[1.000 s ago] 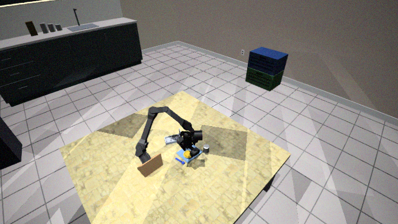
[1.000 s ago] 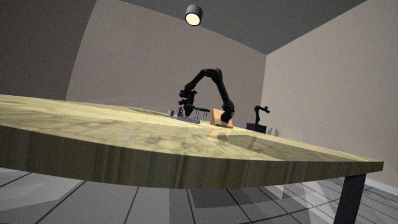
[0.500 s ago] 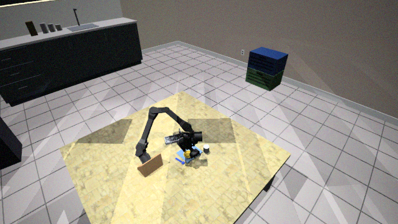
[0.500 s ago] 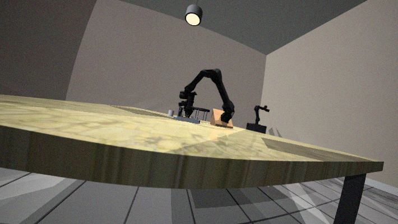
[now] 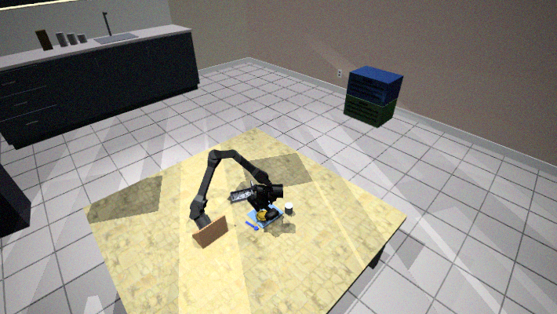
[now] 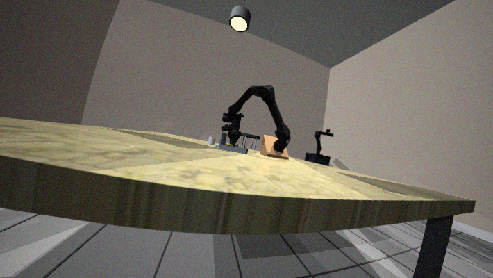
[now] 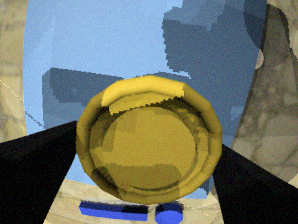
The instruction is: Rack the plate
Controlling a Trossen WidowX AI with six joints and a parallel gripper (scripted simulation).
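Right now my gripper tip is 3 cm short of the light blue mat, 2 cm to the right of it and 1 cm above it. Also, from my gripper tip: yellow plate 1 cm above; blue spoon 7 cm behind, 1 cm to the right, 1 cm below; white cup 14 cm ahead, 4 cm to the right, 1 cm above.
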